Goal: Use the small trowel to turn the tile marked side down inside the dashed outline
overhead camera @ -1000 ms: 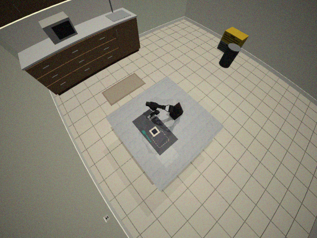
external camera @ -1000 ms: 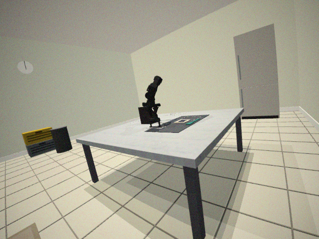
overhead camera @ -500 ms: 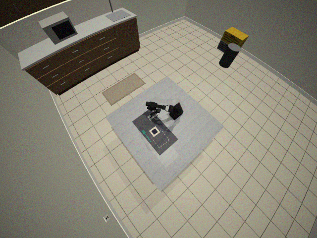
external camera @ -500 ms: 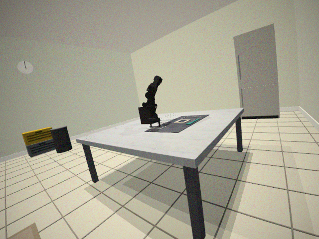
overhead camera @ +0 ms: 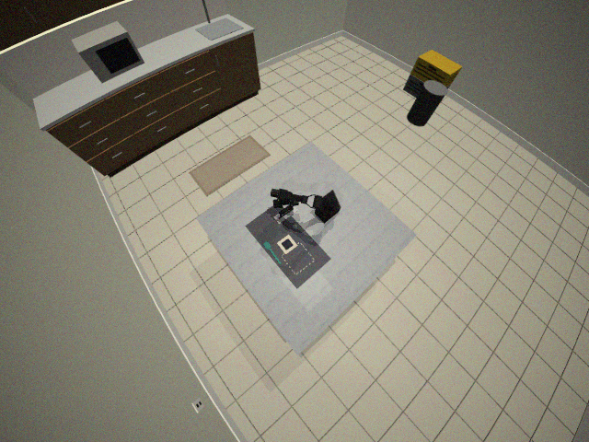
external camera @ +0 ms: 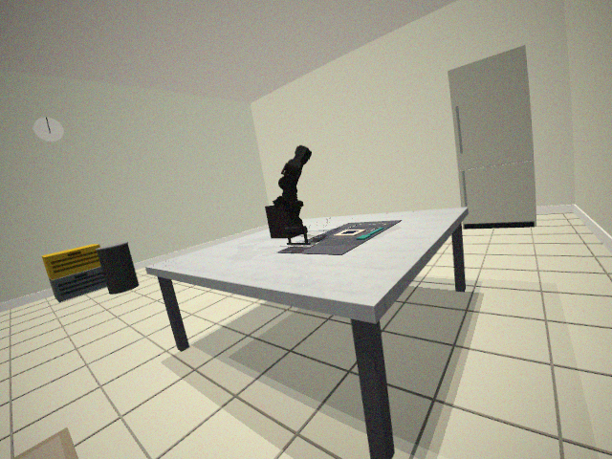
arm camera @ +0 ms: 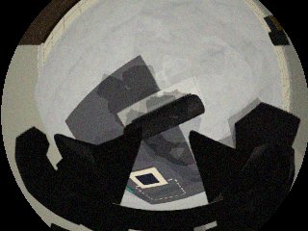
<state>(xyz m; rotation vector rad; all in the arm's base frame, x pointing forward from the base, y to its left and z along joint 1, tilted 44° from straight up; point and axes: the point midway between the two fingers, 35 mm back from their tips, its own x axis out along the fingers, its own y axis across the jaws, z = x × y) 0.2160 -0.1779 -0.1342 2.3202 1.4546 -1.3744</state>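
My gripper tip is 2 cm past the trowel and 7 cm above it. The rest, counted from my gripper tip: teal strip: 31 cm ahead, 12 cm to the left, 10 cm below; then tile: 19 cm ahead, 18 cm to the left, 10 cm below.
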